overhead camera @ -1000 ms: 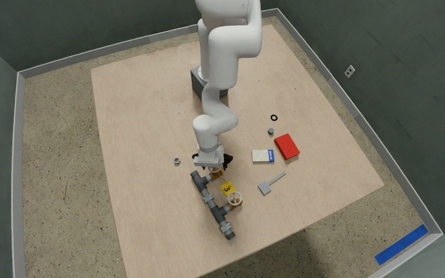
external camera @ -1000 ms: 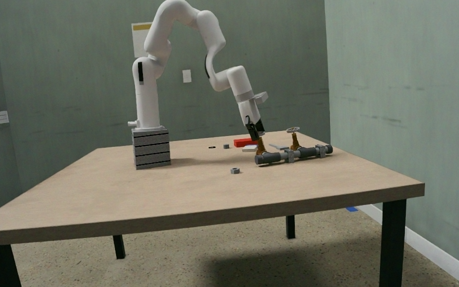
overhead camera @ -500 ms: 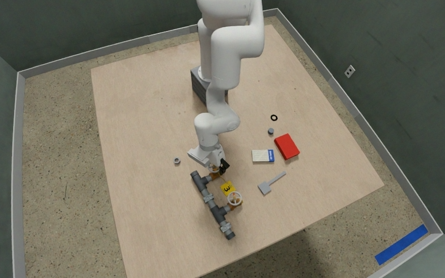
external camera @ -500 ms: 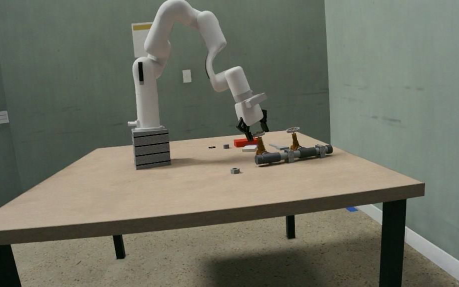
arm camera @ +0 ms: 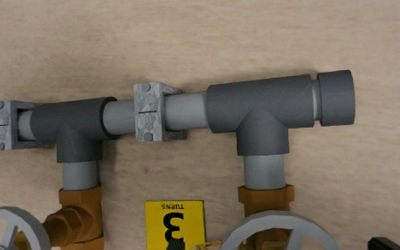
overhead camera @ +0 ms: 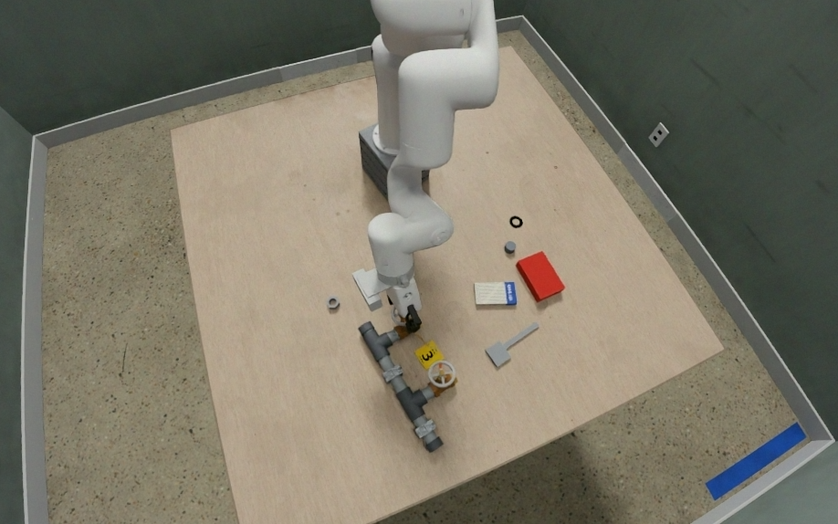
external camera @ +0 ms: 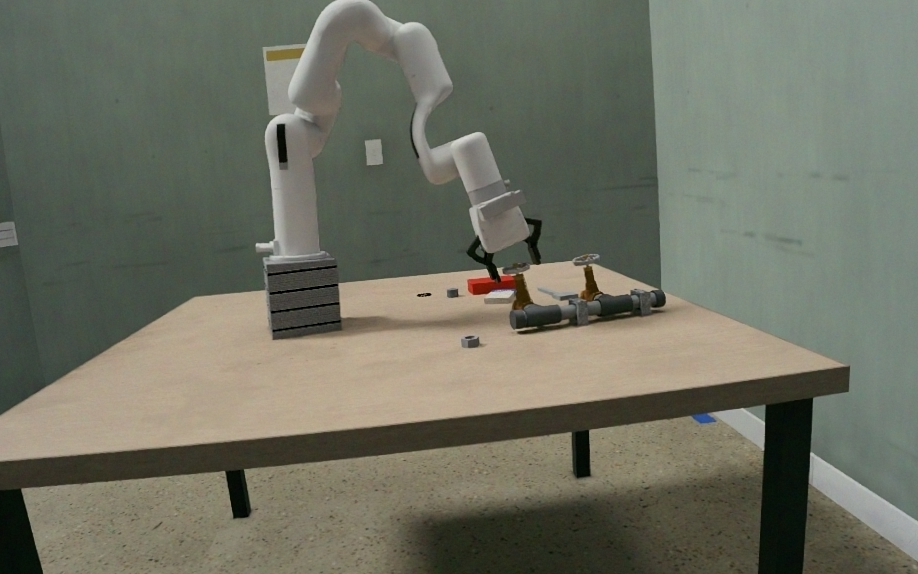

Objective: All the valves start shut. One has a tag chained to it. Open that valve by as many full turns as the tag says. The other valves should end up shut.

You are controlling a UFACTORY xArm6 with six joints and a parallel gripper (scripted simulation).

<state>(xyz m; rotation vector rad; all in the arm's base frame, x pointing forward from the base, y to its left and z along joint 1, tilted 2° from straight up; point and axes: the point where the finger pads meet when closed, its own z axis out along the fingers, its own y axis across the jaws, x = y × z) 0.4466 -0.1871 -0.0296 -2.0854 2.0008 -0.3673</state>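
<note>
Right now my hand is 110 mm above the yellow tag, 90 mm short of it and 40 mm to the right of it. Round my hand: grey scraper: 220 mm to the left, 160 mm ahead, 110 mm below; white card: 260 mm to the left, 100 mm below, 30 mm ahead; red block: 390 mm to the left, 100 mm below, 40 mm ahead.
</note>
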